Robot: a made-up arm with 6 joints. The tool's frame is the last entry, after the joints.
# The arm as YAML. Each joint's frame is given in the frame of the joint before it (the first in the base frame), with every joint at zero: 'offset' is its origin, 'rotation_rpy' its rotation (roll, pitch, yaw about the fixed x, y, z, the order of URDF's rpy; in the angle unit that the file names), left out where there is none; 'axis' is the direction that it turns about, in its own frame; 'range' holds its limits. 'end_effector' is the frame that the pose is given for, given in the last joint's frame.
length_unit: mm
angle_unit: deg
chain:
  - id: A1
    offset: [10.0, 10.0, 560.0]
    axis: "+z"
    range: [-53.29, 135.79]
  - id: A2
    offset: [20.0, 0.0, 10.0]
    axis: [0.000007, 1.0, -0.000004]
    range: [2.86, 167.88]
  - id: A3
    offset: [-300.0, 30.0, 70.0]
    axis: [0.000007, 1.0, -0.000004]
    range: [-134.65, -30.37]
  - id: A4
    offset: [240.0, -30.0, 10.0]
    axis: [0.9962, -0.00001, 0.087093]
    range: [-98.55, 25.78]
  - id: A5
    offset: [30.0, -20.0, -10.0]
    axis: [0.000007, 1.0, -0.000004]
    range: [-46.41, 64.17]
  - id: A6
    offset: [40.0, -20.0, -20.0]
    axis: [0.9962, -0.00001, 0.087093]
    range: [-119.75, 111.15]
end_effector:
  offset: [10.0, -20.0, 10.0]
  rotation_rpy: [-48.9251, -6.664, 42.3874]
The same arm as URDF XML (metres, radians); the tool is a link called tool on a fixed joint. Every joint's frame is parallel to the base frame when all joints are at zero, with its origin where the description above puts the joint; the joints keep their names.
<robot name="arm">
<link name="base"/>
<link name="link1"/>
<link name="link2"/>
<link name="link3"/>
<link name="link4"/>
<link name="link5"/>
<link name="link6"/>
<link name="tool"/>
<joint name="A1" type="revolute"><parent link="base"/><child link="link1"/><origin xyz="0.0100 0.0100 0.5600" rpy="0.0000 0.0000 0.0000"/><axis xyz="0 0 1"/><limit lower="-0.9301" upper="2.3700"/></joint>
<joint name="A2" type="revolute"><parent link="link1"/><child link="link2"/><origin xyz="0.0200 0.0000 0.0100" rpy="0.0000 0.0000 0.0000"/><axis xyz="0 1 0"/><limit lower="0.0499" upper="2.9301"/></joint>
<joint name="A3" type="revolute"><parent link="link2"/><child link="link3"/><origin xyz="-0.3000 0.0300 0.0700" rpy="0.0000 0.0000 0.0000"/><axis xyz="0 1 0"/><limit lower="-2.3501" upper="-0.5301"/></joint>
<joint name="A4" type="revolute"><parent link="link3"/><child link="link4"/><origin xyz="0.2400 -0.0300 0.0100" rpy="0.0000 0.0000 0.0000"/><axis xyz="0.9962 0 0.0871"/><limit lower="-1.7200" upper="0.4499"/></joint>
<joint name="A5" type="revolute"><parent link="link4"/><child link="link5"/><origin xyz="0.0300 -0.0200 -0.0100" rpy="0.0000 0.0000 0.0000"/><axis xyz="0 1 0"/><limit lower="-0.8100" upper="1.1200"/></joint>
<joint name="A6" type="revolute"><parent link="link5"/><child link="link6"/><origin xyz="0.0400 -0.0200 -0.0200" rpy="0.0000 0.0000 0.0000"/><axis xyz="0.9962 0 0.0871"/><limit lower="-2.0900" upper="1.9399"/></joint>
<joint name="tool_joint" type="fixed"><parent link="link6"/><child link="tool"/><origin xyz="0.0100 -0.0200 0.0100" rpy="-0.8539 -0.1163 0.7398"/></joint>
</robot>

